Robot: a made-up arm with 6 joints.
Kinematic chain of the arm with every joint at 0, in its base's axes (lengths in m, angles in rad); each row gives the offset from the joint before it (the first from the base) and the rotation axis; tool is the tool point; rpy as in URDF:
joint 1: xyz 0 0 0.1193 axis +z
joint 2: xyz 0 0 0 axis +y
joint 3: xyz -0.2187 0 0.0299 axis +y
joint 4: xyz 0.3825 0 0.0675 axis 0.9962 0 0.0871
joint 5: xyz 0 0 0 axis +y
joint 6: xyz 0.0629 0 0.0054 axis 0.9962 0 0.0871
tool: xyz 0 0 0 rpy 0 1.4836 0
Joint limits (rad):
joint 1: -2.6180..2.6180
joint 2: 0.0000..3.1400
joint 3: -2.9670..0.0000
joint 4: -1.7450..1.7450
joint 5: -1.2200..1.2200
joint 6: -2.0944..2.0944
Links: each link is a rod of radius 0.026 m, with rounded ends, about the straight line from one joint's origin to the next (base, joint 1, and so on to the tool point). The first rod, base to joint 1, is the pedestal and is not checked.
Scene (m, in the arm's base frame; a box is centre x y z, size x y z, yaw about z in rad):
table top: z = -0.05
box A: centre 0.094 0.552 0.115 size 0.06 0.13 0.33 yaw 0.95
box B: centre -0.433 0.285 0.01 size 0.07 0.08 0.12 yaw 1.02
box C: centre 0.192 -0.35 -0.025 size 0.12 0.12 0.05 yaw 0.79
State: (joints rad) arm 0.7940 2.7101 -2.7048 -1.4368 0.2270 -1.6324
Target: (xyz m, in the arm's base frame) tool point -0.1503 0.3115 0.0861
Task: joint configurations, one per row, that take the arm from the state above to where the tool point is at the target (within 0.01 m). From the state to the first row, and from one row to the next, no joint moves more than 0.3 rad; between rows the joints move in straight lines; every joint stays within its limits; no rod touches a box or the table.
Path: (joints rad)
1: 1.0708 2.4255 -2.6402 -1.5024 0.1990 -1.6666
2: 1.3477 2.1410 -2.5755 -1.5679 0.1711 -1.7008
3: 1.6245 1.8564 -2.5109 -1.6335 0.1431 -1.7349
4: 1.9014 1.5719 -2.4462 -1.6990 0.1151 -1.7691
5: 1.9406 1.5449 -2.1487 -1.6014 0.2273 -1.7463
6: 1.9799 1.5179 -1.8512 -1.5037 0.3396 -1.7236
7: 2.0192 1.4909 -1.5537 -1.4061 0.4518 -1.7008
8: 2.0584 1.4639 -1.2562 -1.3084 0.5640 -1.6780
9: 2.0977 1.4369 -0.9587 -1.2108 0.6763 -1.6552
10: 2.1369 1.4100 -0.6612 -1.1131 0.7885 -1.6324

